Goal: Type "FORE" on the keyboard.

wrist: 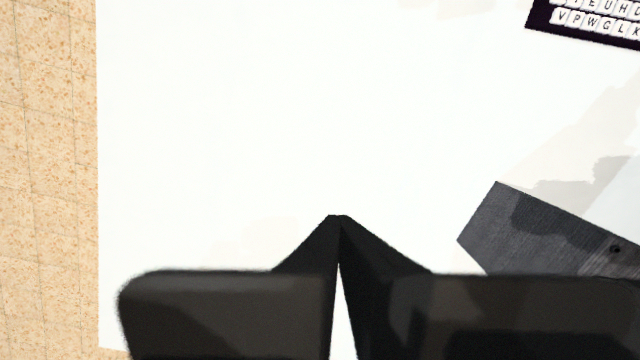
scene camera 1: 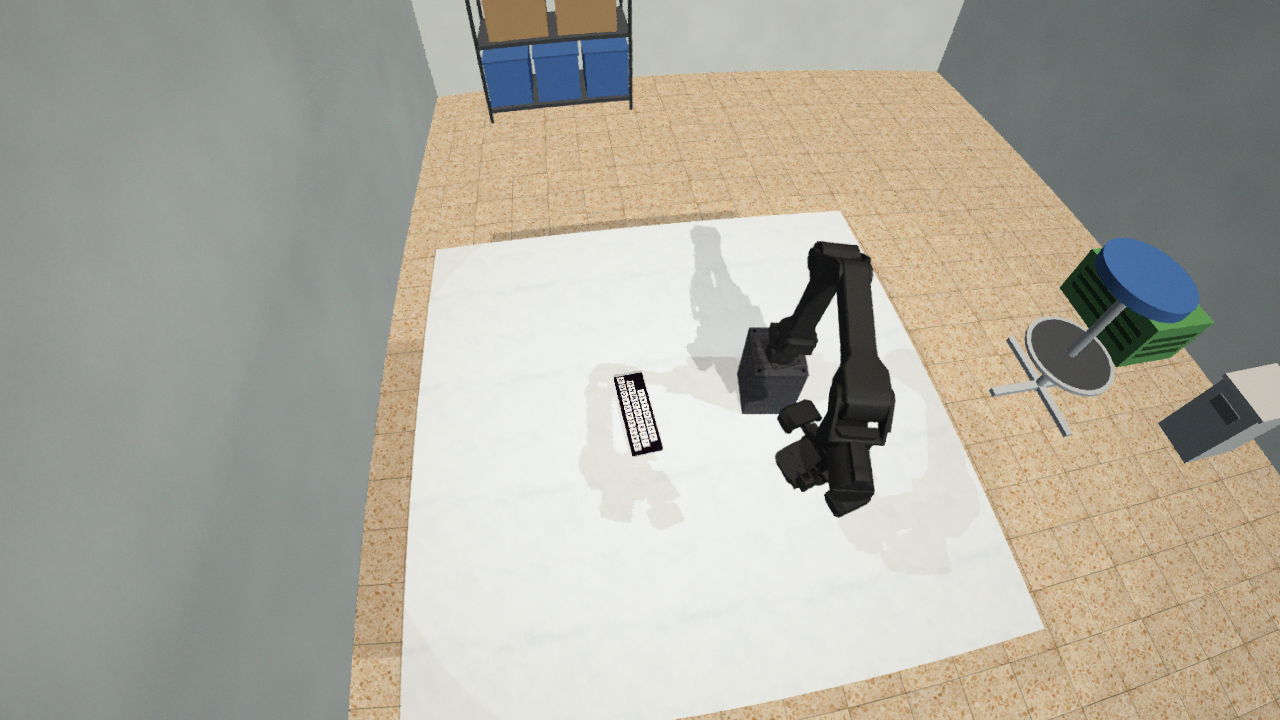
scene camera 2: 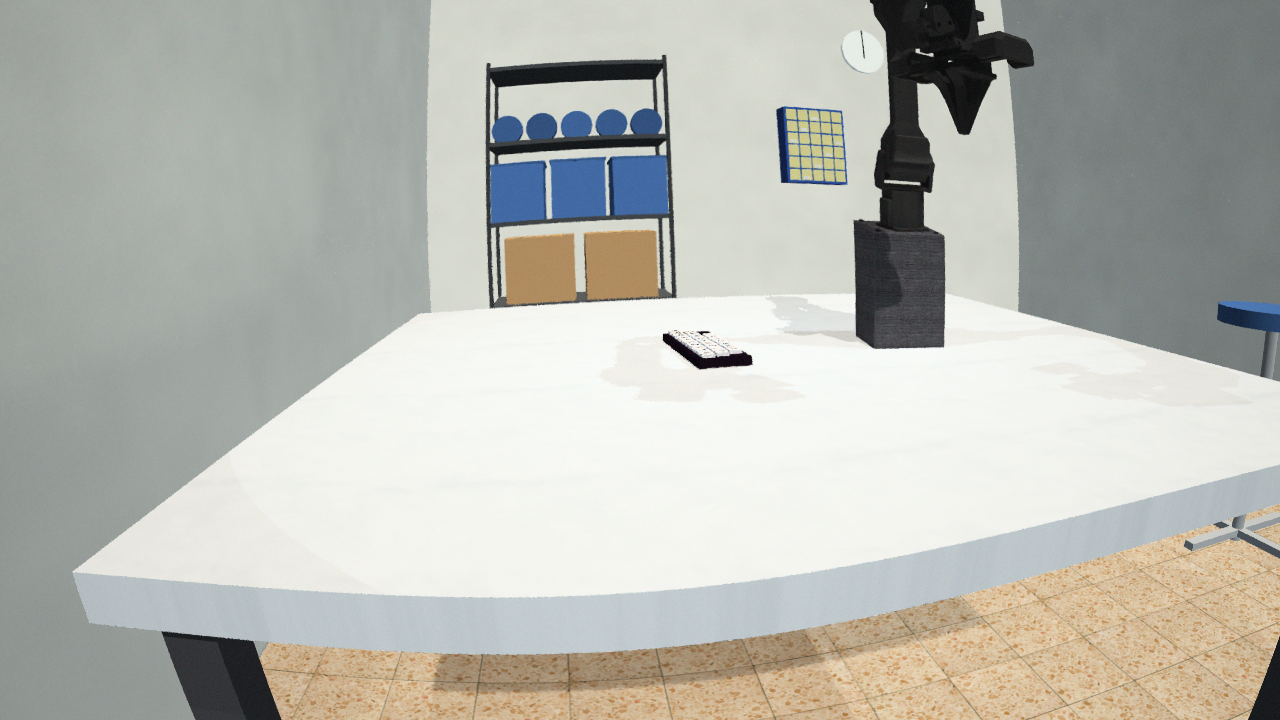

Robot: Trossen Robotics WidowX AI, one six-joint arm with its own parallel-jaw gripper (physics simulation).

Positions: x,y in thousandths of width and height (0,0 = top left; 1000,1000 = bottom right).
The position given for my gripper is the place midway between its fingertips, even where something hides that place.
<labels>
my gripper: wrist 526,624; scene camera 1 632,663; scene camera 2 754,187
</labels>
